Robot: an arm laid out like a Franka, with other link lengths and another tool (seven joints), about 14 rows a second.
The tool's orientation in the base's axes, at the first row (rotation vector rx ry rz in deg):
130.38 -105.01 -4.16
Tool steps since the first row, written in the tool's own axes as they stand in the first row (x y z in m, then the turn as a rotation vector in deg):
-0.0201 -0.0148 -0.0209 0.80 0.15 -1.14
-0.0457 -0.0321 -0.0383 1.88 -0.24 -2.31
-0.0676 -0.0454 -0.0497 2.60 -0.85 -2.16
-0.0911 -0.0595 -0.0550 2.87 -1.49 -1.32
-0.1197 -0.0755 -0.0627 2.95 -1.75 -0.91
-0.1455 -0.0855 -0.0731 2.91 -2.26 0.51
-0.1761 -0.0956 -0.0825 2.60 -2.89 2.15
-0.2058 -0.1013 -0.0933 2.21 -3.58 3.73
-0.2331 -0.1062 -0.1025 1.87 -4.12 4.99
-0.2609 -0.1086 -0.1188 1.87 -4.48 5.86
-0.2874 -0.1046 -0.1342 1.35 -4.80 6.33
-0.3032 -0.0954 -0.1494 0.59 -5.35 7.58
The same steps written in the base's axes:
0.0134 0.0253 0.0155 0.23 -0.65 1.22
0.0273 0.0560 0.0265 1.05 -1.46 2.39
0.0372 0.0815 0.0328 1.77 -2.05 2.19
0.0465 0.1078 0.0328 2.30 -2.31 1.27
0.0568 0.1398 0.0343 2.49 -2.39 0.83
0.0625 0.1683 0.0399 2.72 -2.44 -0.66
0.0671 0.2013 0.0441 2.97 -2.24 -2.42
0.0678 0.2327 0.0506 3.27 -1.95 -4.14
0.0681 0.2615 0.0559 3.50 -1.68 -5.51
0.0671 0.2912 0.0686 3.69 -1.73 -6.43
0.0600 0.3182 0.0818 3.80 -1.23 -7.00
0.0503 0.3338 0.0969 3.94 -0.56 -8.40

